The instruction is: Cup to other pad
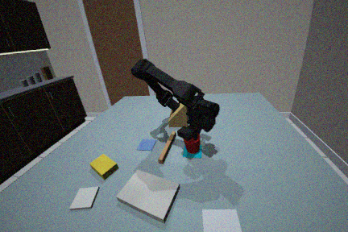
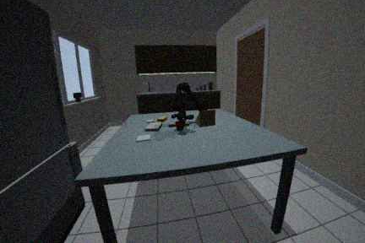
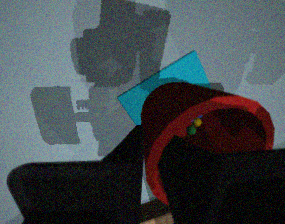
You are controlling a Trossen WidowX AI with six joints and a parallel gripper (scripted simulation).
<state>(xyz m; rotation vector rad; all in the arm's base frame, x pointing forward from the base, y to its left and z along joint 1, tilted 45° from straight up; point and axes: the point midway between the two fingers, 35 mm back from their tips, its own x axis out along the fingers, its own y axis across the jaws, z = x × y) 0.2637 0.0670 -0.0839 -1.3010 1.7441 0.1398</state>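
Now: gripper tip 2 cm short of the red cup and 2 cm to the left of it. From my gripper tip the other things lie so: cyan pad (3 cm ahead, 2 cm to the right, 5 cm below); wooden stick (14 cm to the right, 4 cm below); blue pad (2 cm behind, 25 cm to the right, 5 cm below).
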